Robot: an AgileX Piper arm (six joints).
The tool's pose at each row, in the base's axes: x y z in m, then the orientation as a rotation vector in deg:
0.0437 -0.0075 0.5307 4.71 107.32 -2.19
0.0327 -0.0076 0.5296 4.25 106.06 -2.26
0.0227 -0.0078 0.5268 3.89 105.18 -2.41
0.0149 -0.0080 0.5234 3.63 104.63 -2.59
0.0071 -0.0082 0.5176 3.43 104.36 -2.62
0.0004 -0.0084 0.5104 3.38 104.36 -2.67
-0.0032 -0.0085 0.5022 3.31 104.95 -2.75
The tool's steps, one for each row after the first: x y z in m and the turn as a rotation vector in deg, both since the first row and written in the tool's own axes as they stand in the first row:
0.0043 -0.0010 -0.0101 -0.20 -1.28 -0.30
0.0100 -0.0020 -0.0188 -0.28 -2.17 -0.60
0.0155 -0.0028 -0.0252 -0.29 -2.73 -0.85
0.0234 -0.0037 -0.0309 -0.38 -3.01 -0.99
0.0322 -0.0045 -0.0351 -0.37 -3.01 -1.05
0.0411 -0.0050 -0.0360 -0.34 -2.42 -1.17

